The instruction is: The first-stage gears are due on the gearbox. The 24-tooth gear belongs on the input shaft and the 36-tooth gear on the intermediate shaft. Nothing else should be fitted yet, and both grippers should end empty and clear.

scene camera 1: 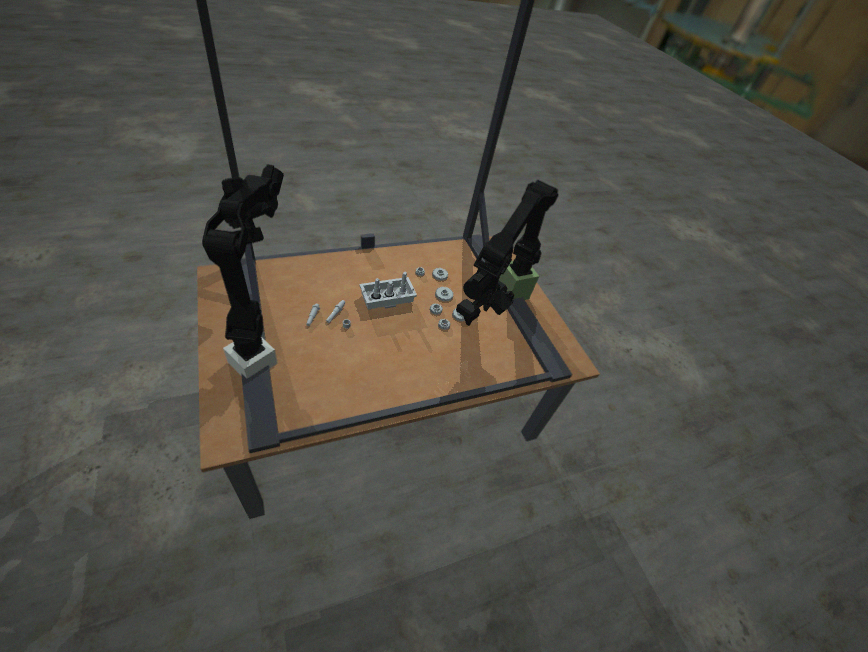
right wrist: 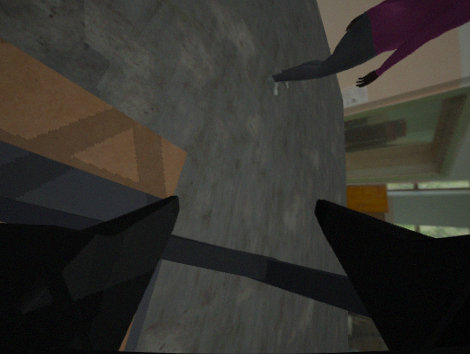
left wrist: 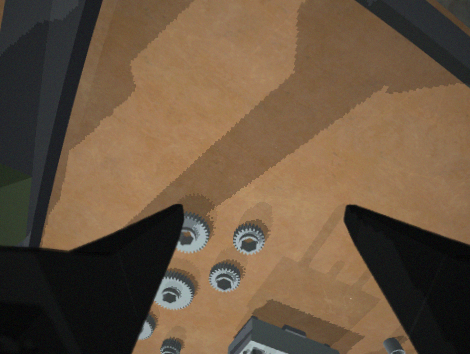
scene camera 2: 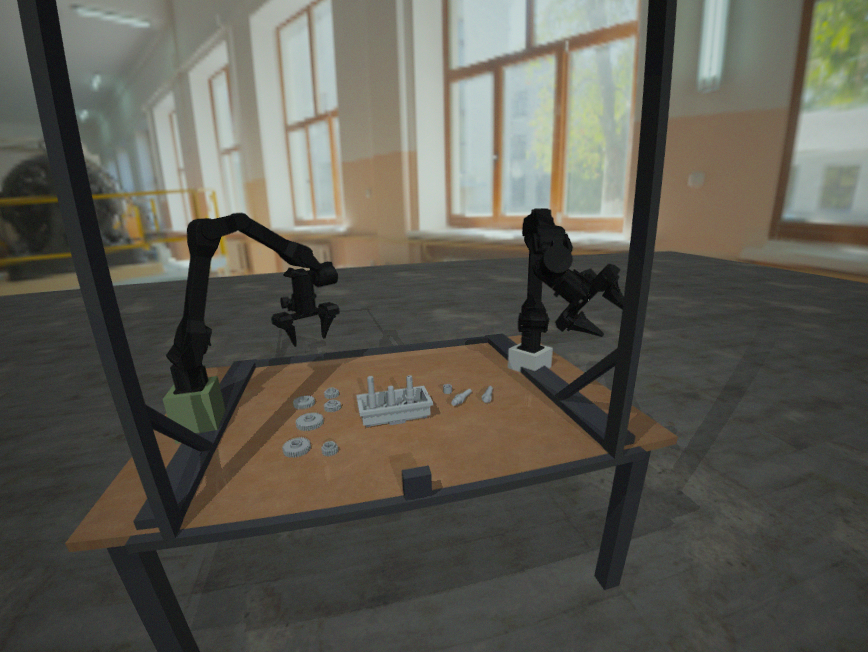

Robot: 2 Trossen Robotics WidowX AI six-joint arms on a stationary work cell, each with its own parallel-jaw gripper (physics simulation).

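Seen in the pictures: left gripper, between the fingertips: (scene camera 1: 476,317) (left wrist: 263,212) (scene camera 2: 309,342); right gripper, between the fingertips: (right wrist: 248,204) (scene camera 2: 616,324); left arm's base, origin of its link: (scene camera 1: 520,269) (scene camera 2: 191,387); right arm's base, origin of its link: (scene camera 1: 249,348) (scene camera 2: 530,348).
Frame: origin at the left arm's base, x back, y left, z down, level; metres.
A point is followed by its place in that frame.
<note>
The grey gearbox housing (scene camera 1: 389,302) {x -0.483, y -0.042, z 0.089 m} (scene camera 2: 396,414) {x -0.472, y -0.124, z 0.089 m} (left wrist: 290,336) {x -0.462, y -0.042, z 0.099 m} stands mid-table with three upright shafts; I see no gear on them. Several loose toothed gears lie beside it, including larger ones (scene camera 1: 444,294) {x -0.272, y -0.041, z 0.101 m} (scene camera 2: 309,421) {x -0.266, y -0.065, z 0.103 m} (left wrist: 180,295) {x -0.279, y -0.047, z 0.105 m} and smaller ones (scene camera 1: 435,308) {x -0.333, y 0.017, z 0.099 m} (scene camera 2: 332,405) {x -0.325, y -0.004, z 0.103 m} (left wrist: 225,279) {x -0.322, y 0.020, z 0.099 m}. Their exact tooth counts cannot be read. My left gripper (scene camera 2: 309,339) {x -0.282, y 0.183, z -0.016 m} (left wrist: 263,212) {x -0.282, y 0.183, z -0.016 m} is open and empty, high above the table on the gear side; its left finger hides part of some gears in the left wrist view. My right gripper (scene camera 2: 612,320) {x -0.932, y -0.303, z -0.138 m} (right wrist: 248,204) {x -0.932, y -0.303, z -0.138 m} is open and empty, raised far from the gears.
Two loose stepped shafts (scene camera 1: 335,311) {x -0.666, y -0.059, z 0.099 m} (scene camera 2: 461,397) {x -0.655, y -0.083, z 0.097 m} and a small collar (scene camera 1: 346,323) {x -0.642, y -0.011, z 0.115 m} (scene camera 2: 447,388) {x -0.640, y -0.014, z 0.101 m} lie on the other side of the housing. A dark block (scene camera 1: 367,241) {x -0.460, y -0.365, z 0.079 m} (scene camera 2: 416,482) {x -0.452, y -0.388, z 0.076 m} sits on the table's frame edge. Dark upright posts (scene camera 1: 499,105) {x -0.040, y -0.333, z -0.441 m} (scene camera 2: 639,210) {x -0.873, y -0.390, z -0.379 m} rise at the sides.
</note>
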